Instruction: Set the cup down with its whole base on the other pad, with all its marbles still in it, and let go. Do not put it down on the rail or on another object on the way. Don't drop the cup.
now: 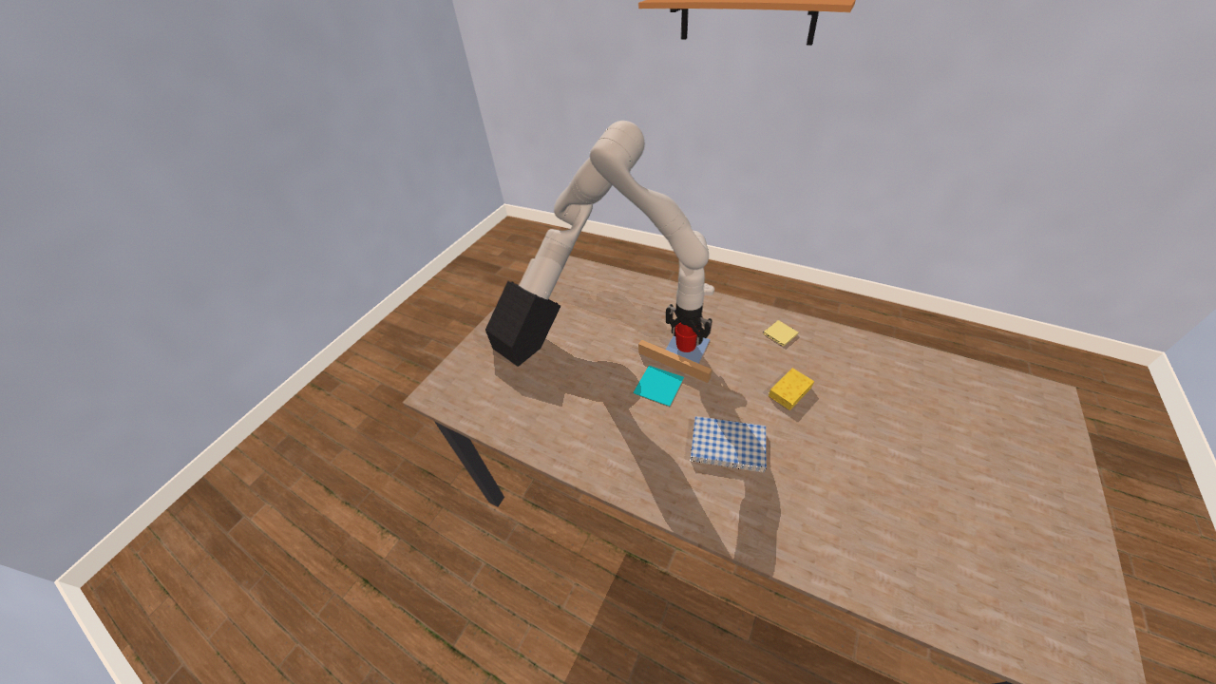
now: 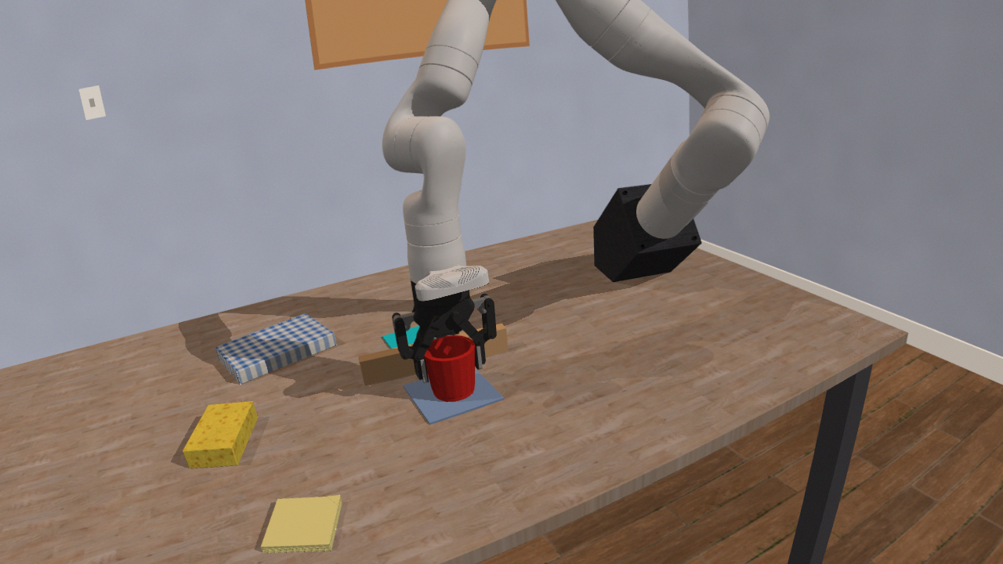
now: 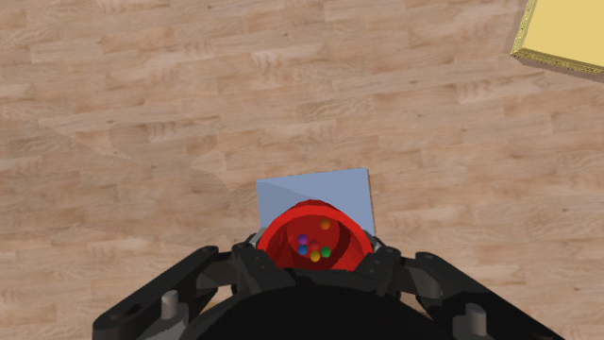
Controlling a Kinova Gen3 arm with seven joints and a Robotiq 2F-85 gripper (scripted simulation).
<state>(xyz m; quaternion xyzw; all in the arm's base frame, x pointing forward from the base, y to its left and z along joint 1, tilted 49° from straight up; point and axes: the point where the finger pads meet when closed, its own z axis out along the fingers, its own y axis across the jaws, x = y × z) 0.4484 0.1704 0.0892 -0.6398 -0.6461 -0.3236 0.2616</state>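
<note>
The grey-blue pad is 50 mm below my hand. Also, from my hand: red cup (20 mm below); then teal pad (10 mm ahead, 180 mm to the right, 50 mm below); then wooden rail (10 mm ahead, 90 mm to the right, 30 mm below).
</note>
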